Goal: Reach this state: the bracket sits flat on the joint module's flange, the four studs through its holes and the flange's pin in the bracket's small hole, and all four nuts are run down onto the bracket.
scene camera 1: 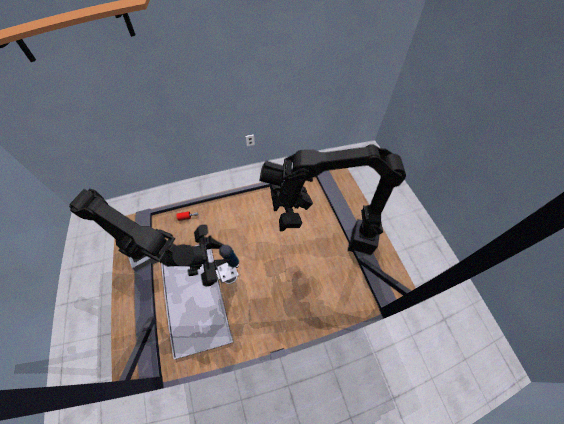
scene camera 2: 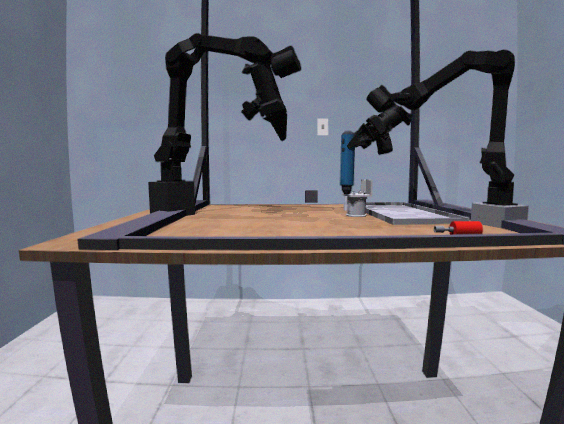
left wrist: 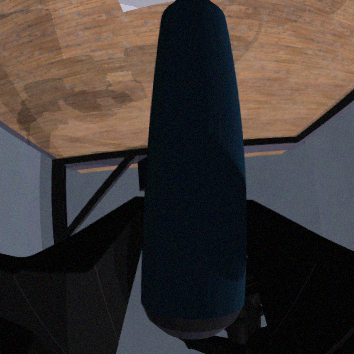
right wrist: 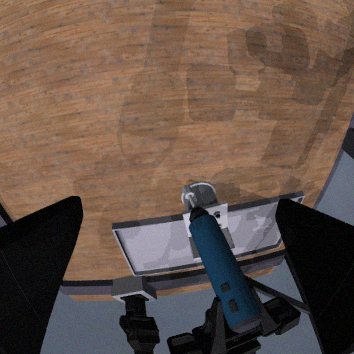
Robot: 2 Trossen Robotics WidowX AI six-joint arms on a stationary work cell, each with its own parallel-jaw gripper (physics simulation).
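Where they show: left gripper, fingertip midpoint: (scene camera 1: 229, 253) (scene camera 2: 346, 148) (left wrist: 193, 208) (right wrist: 233, 291); right gripper, fingertip midpoint: (scene camera 1: 278, 220) (scene camera 2: 283, 139) (right wrist: 181, 208); left arm's base at its link origin: (scene camera 1: 139, 252) (scene camera 2: 499, 204) (right wrist: 134, 298); right arm's base at its link origin: (scene camera 1: 367, 232) (scene camera 2: 171, 181).
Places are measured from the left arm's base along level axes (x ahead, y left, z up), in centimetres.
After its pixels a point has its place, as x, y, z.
My left gripper (scene camera 1: 226, 254) @(31.6, -28.2, 14.9) (scene camera 2: 352, 144) @(31.6, -28.2, 14.9) (left wrist: 193, 208) @(31.6, -28.2, 14.9) (right wrist: 233, 291) @(31.6, -28.2, 14.9) is shut on a blue nut driver (scene camera 1: 230, 256) @(31.4, -30.3, 17.0) (scene camera 2: 347, 162) @(32.6, -25.9, 10.7) (left wrist: 195, 125) @(29.4, -27.4, 12.3) (right wrist: 220, 260) @(33.5, -27.9, 11.1). The driver stands nearly upright, its pale socket (right wrist: 187, 194) @(33.0, -26.0, -1.6) at the left edge of the bracket in the right wrist view; contact there cannot be told. The white bracket (scene camera 1: 228, 272) @(28.5, -28.3, 1.2) (right wrist: 223, 211) @(29.4, -30.5, 1.2) lies on top of the grey joint module (scene camera 2: 356, 206) @(29.7, -25.0, -2.3) (right wrist: 204, 190) @(30.7, -28.7, -3.2), its upright part (scene camera 2: 366, 186) @(25.4, -26.4, 3.5) rising at one side. Dark holes or studs show; nuts are too small to tell. My right gripper (scene camera 2: 283, 137) @(51.5, -27.6, 16.6) (right wrist: 181, 208) @(51.5, -27.6, 16.6) is open and empty, high above the table.
A shallow grey tray (scene camera 1: 175, 352) @(-3.0, -42.2, -4.9) (scene camera 2: 415, 220) @(22.2, -8.0, -4.4) (right wrist: 125, 250) @(18.2, -7.4, -5.0) lies beside the module. A red-handled tool (scene camera 1: 184, 216) @(23.8, 7.6, -2.5) (scene camera 2: 466, 228) @(24.8, 10.1, -3.2) lies near the far table edge in scene camera 1. Dark frame rails (scene camera 2: 280, 243) @(63.2, 5.2, -4.2) border the table.
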